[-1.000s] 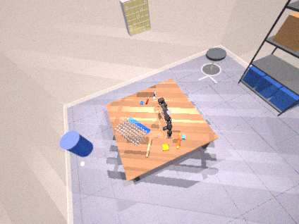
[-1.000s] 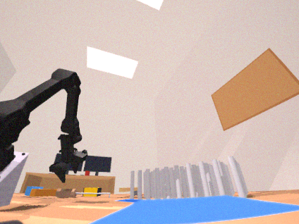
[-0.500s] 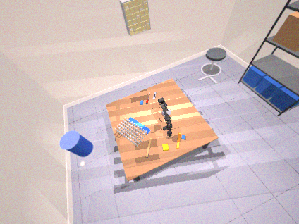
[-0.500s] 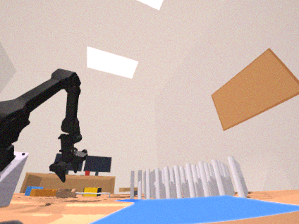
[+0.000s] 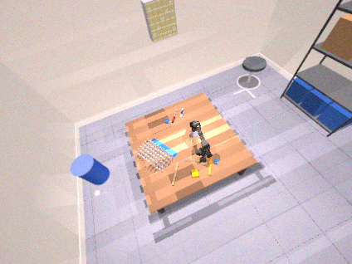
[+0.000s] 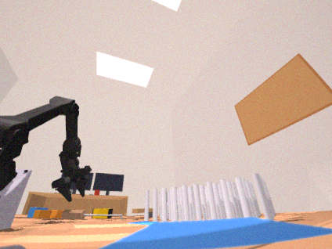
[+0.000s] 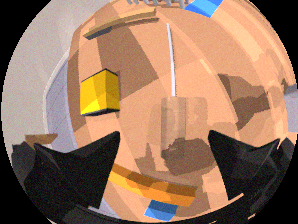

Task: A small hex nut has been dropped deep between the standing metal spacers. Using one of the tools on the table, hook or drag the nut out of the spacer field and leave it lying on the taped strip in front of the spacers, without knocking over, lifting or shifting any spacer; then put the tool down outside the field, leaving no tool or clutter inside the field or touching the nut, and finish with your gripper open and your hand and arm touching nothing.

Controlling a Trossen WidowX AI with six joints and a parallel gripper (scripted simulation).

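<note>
My gripper tip is now 110 mm to the right of the orange bar, 70 mm past it and 60 mm above it. Round my gripper tip: blue taped strip (400 mm to the right, 310 mm ahead, 80 mm below).
</note>
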